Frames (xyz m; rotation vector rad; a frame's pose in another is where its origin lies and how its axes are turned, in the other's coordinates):
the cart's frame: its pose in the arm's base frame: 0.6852 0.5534 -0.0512 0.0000 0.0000 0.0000
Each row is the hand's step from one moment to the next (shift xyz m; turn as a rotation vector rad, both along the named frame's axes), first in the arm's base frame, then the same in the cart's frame.
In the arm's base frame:
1: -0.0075 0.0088 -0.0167 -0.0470 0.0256 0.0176
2: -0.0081 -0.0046 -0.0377 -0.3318 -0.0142 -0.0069
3: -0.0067 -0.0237 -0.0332 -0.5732 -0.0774 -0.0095
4: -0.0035 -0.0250 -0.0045 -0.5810 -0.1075 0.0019
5: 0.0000 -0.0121 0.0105 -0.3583 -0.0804 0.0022
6: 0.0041 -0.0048 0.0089 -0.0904 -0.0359 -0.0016
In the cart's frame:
1: -0.0075 0.0088 -0.0167 -0.0470 0.0256 0.0176
2: -0.0081 -0.0046 -0.0377 -0.3318 -0.0142 -0.0069
3: -0.0067 -0.0237 -0.0332 -0.5732 -0.0774 -0.0095
4: -0.0035 -0.0250 -0.0045 -0.5810 -0.1075 0.0019
5: 0.0000 -0.0121 0.0105 -0.3583 -0.0804 0.0022
6: 0.0041 -0.0048 0.0089 -0.0904 -0.0359 -0.0016

